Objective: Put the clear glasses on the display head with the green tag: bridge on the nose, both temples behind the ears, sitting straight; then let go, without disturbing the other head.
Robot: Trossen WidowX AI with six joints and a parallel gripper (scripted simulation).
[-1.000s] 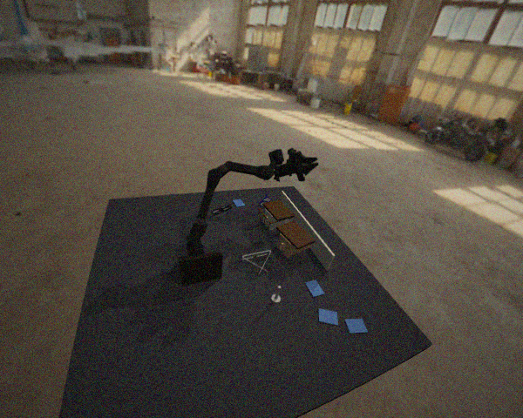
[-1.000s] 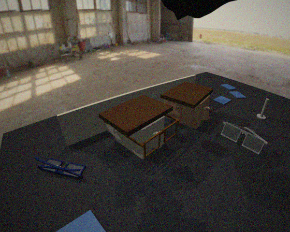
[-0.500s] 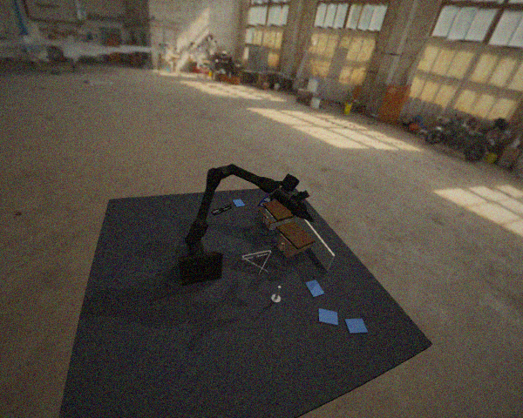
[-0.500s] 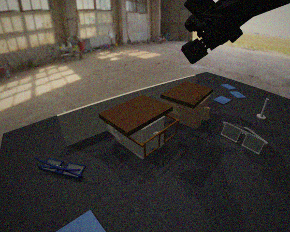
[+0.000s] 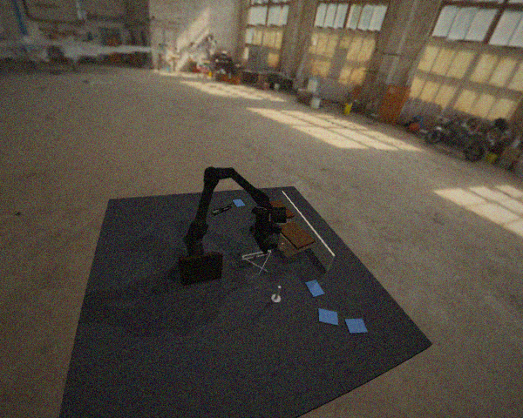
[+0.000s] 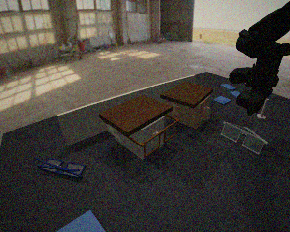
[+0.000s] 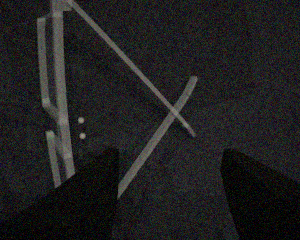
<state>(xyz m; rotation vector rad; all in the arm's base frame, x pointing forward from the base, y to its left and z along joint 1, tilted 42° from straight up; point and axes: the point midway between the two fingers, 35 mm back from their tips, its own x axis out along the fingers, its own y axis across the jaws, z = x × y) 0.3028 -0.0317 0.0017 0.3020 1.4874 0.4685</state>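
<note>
Now: the white stand 1 cm ahead of my gripper tip, 19 cm to the right of it and 7 cm below it. From my gripper tip the other things lie so: white back panel: 30 cm ahead, 21 cm to the left, 4 cm below; tan head: 17 cm ahead, 8 cm to the left, 4 cm below; display head: 15 cm ahead, 30 cm to the left, 4 cm below.
</note>
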